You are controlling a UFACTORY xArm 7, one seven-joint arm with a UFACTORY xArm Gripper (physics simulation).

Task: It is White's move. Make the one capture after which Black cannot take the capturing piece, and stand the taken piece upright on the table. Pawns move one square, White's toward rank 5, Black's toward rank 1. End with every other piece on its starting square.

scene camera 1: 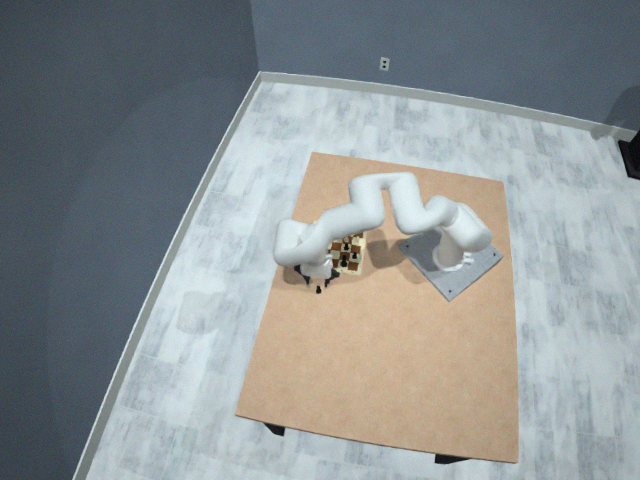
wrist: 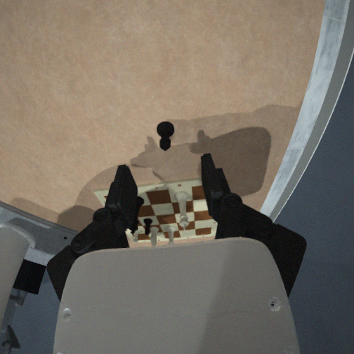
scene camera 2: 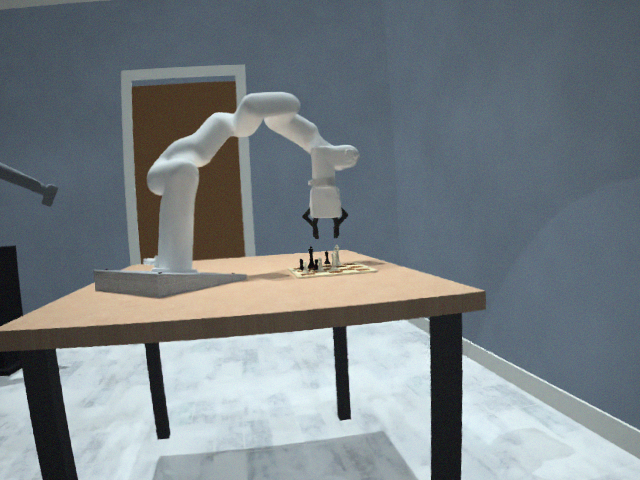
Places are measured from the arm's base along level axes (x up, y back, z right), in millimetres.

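Where they show: gripper, between the fingertips: [scene camera 1: 317,282] [scene camera 2: 326,238]; arm's base, origin of its link: [scene camera 1: 448,257] [scene camera 2: 174,272].
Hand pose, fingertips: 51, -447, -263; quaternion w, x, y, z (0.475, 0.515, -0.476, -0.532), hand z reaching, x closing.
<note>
Each offset is from my fingertips to the top centre of the thing, as dx, dy, dz. Level surfaces: height alone.
A black piece @(-38, +2, +6) [scene camera 1: 318,289] [scene camera 2: 326,257] [wrist: 165,131] stands upright on the table, off the board and beside its rank 5 edge. My gripper [scene camera 1: 317,283] [scene camera 2: 326,236] [wrist: 166,171] is open and empty, above that piece and apart from it. The chessboard @(-76, +14, +209) [scene camera 1: 363,253] [scene camera 2: 310,276] [wrist: 160,186] holds a tall white piece @(-12, -17, +131) [scene camera 2: 336,255] [wrist: 182,200], a tall black piece @(-12, +62, +139) [scene camera 1: 344,261] [scene camera 2: 311,256], small black pieces @(-44, +95, +182) [scene camera 1: 355,255] [wrist: 148,225] and small white pieces [wrist: 154,236] [wrist: 171,234]. The arm hides part of the board in the first scene view; the fingers hide part in the wrist view.
The wooden table @(dx -82) [scene camera 1: 387,351] [scene camera 2: 232,310] carries the board near one edge. The arm's grey base plate [scene camera 1: 449,289] [scene camera 2: 129,284] lies to the board's right in the first scene view. The black pieces on the board stand close to white ones.
</note>
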